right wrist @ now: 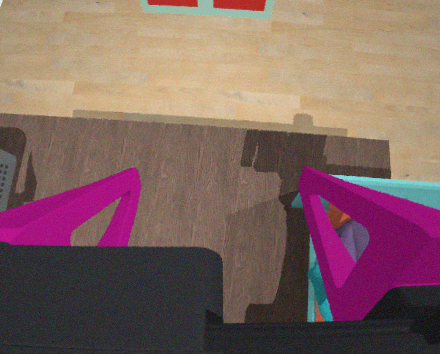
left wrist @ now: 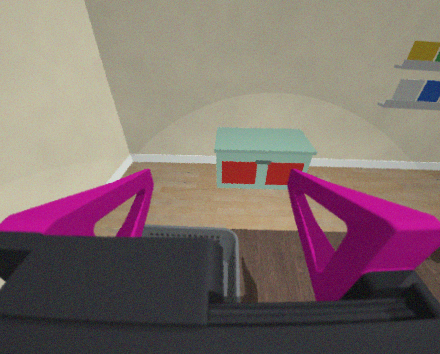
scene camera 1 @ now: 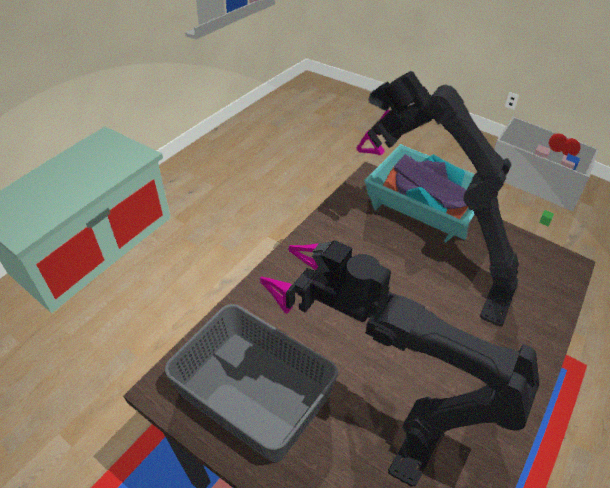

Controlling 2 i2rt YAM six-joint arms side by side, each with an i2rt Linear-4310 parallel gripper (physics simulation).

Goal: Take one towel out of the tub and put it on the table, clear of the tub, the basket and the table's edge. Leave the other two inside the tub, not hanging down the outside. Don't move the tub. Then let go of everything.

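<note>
A teal tub (scene camera 1: 409, 213) (right wrist: 407, 184) stands at the back of the dark table (scene camera 1: 325, 330) (left wrist: 272, 260) (right wrist: 200, 165). Inside, a purple towel (scene camera 1: 429, 178) (right wrist: 354, 239) lies on top, with a teal towel (scene camera 1: 426, 197) (right wrist: 316, 282) and an orange towel (scene camera 1: 390, 179) (right wrist: 338, 215) partly covered. My right gripper (scene camera 1: 371, 133) (right wrist: 219, 176) is open and empty, above and beside the tub's far left end; its far finger is mostly hidden in scene camera 1. My left gripper (scene camera 1: 276, 263) (left wrist: 220, 176) is open and empty above the table between tub and basket.
A grey basket (scene camera 1: 228, 424) (left wrist: 232, 237) (right wrist: 5, 175) stands at the table's near left end. On the floor are a mint cabinet (scene camera 1: 76, 167) (left wrist: 262, 140) with red doors, a grey toy bin (scene camera 1: 539, 178) and a green block (scene camera 1: 546, 217).
</note>
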